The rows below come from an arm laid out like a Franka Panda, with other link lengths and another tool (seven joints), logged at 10 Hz.
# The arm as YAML. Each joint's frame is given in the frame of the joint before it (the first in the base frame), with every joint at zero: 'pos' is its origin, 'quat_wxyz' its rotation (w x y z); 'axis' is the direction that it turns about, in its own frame. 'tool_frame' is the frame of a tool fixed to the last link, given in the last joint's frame.
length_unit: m
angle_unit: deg
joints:
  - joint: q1
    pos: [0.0, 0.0, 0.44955]
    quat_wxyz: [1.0, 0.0, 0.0, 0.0]
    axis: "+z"
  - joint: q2
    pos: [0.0, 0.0, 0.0]
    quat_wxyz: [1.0, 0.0, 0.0, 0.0]
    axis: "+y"
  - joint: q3
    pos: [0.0, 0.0, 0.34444]
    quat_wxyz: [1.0, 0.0, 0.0, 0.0]
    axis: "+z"
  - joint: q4
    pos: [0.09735, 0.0, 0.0]
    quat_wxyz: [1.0, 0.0, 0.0, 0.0]
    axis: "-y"
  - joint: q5
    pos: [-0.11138, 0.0, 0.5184]
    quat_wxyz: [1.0, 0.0, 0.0, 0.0]
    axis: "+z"
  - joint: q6
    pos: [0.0, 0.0, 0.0]
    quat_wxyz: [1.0, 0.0, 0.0, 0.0]
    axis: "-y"
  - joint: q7
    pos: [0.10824, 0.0, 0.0]
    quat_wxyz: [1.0, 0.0, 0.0, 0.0]
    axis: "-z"
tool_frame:
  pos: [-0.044, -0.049, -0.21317]
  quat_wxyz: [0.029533, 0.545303, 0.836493, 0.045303]
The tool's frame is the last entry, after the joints.
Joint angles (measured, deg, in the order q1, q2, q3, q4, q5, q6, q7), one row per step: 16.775 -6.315 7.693 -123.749 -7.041 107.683 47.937; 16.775 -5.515 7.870 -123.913 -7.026 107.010 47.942; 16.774 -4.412 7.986 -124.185 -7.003 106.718 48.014; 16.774 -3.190 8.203 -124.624 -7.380 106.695 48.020; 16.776 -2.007 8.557 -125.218 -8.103 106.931 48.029; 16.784 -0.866 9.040 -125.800 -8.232 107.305 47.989; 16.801 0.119 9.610 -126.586 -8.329 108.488 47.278; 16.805 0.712 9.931 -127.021 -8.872 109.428 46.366; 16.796 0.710 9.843 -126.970 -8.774 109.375 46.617; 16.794 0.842 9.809 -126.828 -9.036 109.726 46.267; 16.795 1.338 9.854 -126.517 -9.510 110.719 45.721; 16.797 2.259 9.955 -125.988 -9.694 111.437 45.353; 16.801 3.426 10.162 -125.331 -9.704 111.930 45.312; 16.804 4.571 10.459 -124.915 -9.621 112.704 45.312; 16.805 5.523 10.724 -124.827 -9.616 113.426 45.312
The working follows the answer.
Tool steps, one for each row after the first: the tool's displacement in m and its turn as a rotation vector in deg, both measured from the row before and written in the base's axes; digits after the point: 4 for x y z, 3 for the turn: -0.0040 0.0000 -0.0095 -0.617 1.505 0.080; -0.0034 -0.0002 -0.0134 -0.570 1.550 -0.004; -0.0036 -0.0006 -0.0157 -0.858 1.448 0.396; -0.0041 -0.0005 -0.0164 -1.050 1.202 0.758; -0.0054 0.0025 -0.0160 -0.494 1.257 0.644; -0.0044 0.0035 -0.0163 0.050 0.789 1.453; -0.0006 0.0006 -0.0093 -0.065 0.210 1.623; 0.0002 -0.0003 0.0004 0.011 -0.035 -0.400; 0.0027 -0.0003 -0.0002 0.097 -0.297 0.496; 0.0055 0.0014 -0.0025 0.296 -0.660 0.974; 0.0045 0.0029 -0.0050 0.298 -0.159 0.652; 0.0032 0.0045 -0.0065 0.236 0.130 0.311; 0.0018 0.0054 -0.0084 0.356 0.119 0.333; -0.0002 0.0037 -0.0091 0.187 0.244 0.341
Tool pose at each row, in the base's axes (x y z in m, rotation vector in deg; rounded; the steps above come from the unrounded poses): 0.5348 0.2170 0.4464 117.854 125.292 -10.966; 0.5308 0.2170 0.4369 117.961 125.893 -13.225; 0.5273 0.2168 0.4236 118.182 126.444 -15.505; 0.5237 0.2162 0.4079 117.735 127.134 -17.952; 0.5196 0.2157 0.3915 116.666 127.887 -20.301; 0.5142 0.2181 0.3755 115.996 128.894 -22.143; 0.5098 0.2217 0.3592 114.463 130.715 -22.835; 0.5091 0.2222 0.3499 112.495 132.255 -23.002; 0.5093 0.2219 0.3503 112.983 131.885 -22.985; 0.5121 0.2217 0.3501 112.342 132.213 -22.521; 0.5176 0.2231 0.3476 111.105 132.867 -21.415; 0.5221 0.2260 0.3427 110.391 133.533 -20.867; 0.5253 0.2305 0.3362 110.145 134.035 -20.718; 0.5271 0.2358 0.3278 109.919 134.625 -20.422; 0.5269 0.2395 0.3187 109.642 135.192 -20.442

